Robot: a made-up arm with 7 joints. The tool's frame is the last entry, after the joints.
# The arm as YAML. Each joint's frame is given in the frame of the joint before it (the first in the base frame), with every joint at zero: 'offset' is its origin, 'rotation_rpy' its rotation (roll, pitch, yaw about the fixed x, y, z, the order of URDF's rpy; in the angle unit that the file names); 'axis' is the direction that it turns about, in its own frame. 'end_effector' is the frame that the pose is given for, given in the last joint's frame.
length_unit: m
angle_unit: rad
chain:
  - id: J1
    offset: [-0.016, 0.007, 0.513]
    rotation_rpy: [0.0, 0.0, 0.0]
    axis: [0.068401, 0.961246, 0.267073]
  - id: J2
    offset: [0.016, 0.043, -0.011]
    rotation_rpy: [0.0, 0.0, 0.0]
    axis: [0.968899, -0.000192, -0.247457]
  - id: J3
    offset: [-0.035, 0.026, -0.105]
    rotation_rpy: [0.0, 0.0, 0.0]
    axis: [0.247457, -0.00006, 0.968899]
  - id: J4
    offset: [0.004, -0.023, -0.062]
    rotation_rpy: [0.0, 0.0, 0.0]
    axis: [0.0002, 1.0, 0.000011]
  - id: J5
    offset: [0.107, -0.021, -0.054]
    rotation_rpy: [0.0, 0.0, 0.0]
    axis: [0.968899, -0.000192, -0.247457]
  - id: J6
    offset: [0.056, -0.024, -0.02]
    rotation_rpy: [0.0, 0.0, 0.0]
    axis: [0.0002, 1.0, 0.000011]
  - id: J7
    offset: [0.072, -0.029, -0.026]
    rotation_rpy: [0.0, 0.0, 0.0]
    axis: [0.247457, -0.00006, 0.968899]
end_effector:
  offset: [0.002, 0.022, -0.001]
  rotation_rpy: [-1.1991, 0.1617, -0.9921]
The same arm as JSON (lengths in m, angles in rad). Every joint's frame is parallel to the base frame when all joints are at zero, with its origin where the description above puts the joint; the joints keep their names.
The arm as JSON. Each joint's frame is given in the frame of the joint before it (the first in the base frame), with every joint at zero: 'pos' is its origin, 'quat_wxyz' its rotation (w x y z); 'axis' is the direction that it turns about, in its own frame. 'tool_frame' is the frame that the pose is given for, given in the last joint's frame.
{"length_unit": "m", "angle_unit": "rad", "joints": [
  {"joint": "J1", "pos": [-0.016, 0.007, 0.513], "quat_wxyz": [1.0, 0.0, 0.0, 0.0], "axis": [0.068403, 0.961235, 0.26711]},
  {"joint": "J2", "pos": [0.016, 0.043, -0.011], "quat_wxyz": [1.0, 0.0, 0.0, 0.0], "axis": [0.968889, -0.0002, -0.247497]},
  {"joint": "J3", "pos": [-0.035, 0.026, -0.105], "quat_wxyz": [1.0, 0.0, 0.0, 0.0], "axis": [0.247497, -0.0001, 0.968889]},
  {"joint": "J4", "pos": [0.004, -0.023, -0.062], "quat_wxyz": [1.0, 0.0, 0.0, 0.0], "axis": [0.0002, 1.0, 0.0]},
  {"joint": "J5", "pos": [0.107, -0.021, -0.054], "quat_wxyz": [1.0, 0.0, 0.0, 0.0], "axis": [0.968889, -0.0002, -0.247497]},
  {"joint": "J6", "pos": [0.056, -0.024, -0.02], "quat_wxyz": [1.0, 0.0, 0.0, 0.0], "axis": [0.0002, 1.0, 0.0]},
  {"joint": "J7", "pos": [0.072, -0.029, -0.026], "quat_wxyz": [1.0, 0.0, 0.0, 0.0], "axis": [0.247497, -0.0001, 0.968889]}
], "tool_frame": {"pos": [0.002, 0.022, -0.001], "quat_wxyz": [0.745399, -0.462903, 0.32633, -0.351581]}}

